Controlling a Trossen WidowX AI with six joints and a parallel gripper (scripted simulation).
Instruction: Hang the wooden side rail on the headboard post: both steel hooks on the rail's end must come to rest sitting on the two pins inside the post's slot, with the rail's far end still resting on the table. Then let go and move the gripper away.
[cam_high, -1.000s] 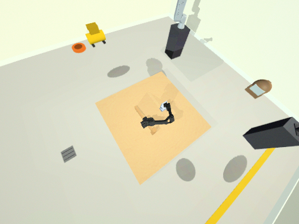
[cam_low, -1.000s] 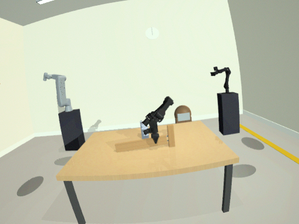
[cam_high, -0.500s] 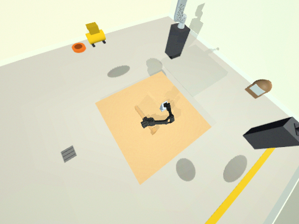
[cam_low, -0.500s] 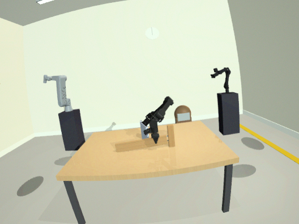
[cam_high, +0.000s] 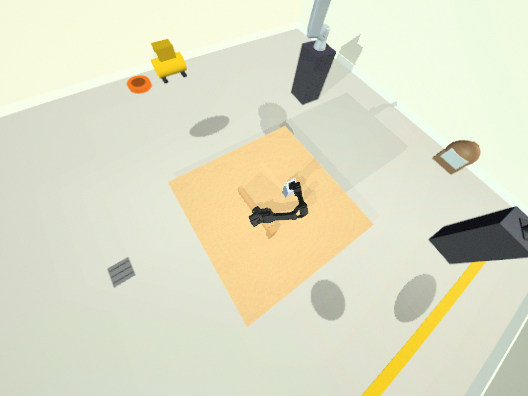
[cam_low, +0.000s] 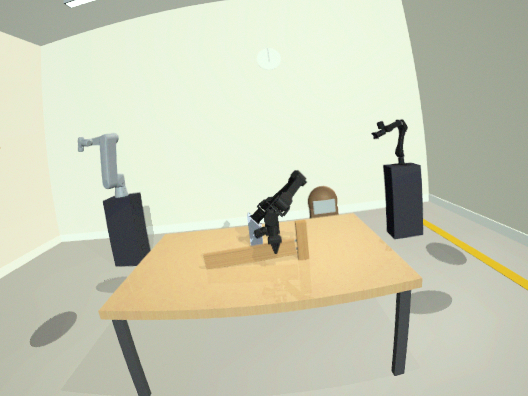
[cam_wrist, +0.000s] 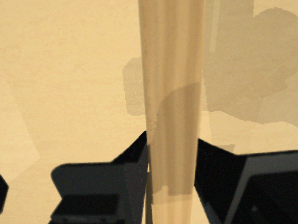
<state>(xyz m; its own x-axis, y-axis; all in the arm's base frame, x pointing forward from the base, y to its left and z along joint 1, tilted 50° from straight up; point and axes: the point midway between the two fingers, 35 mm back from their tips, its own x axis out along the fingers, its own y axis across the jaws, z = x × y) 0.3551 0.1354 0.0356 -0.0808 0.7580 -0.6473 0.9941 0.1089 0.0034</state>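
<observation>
The headboard post lies 10 mm behind my gripper tip, 120 mm to the left of it and 40 mm above it.
</observation>
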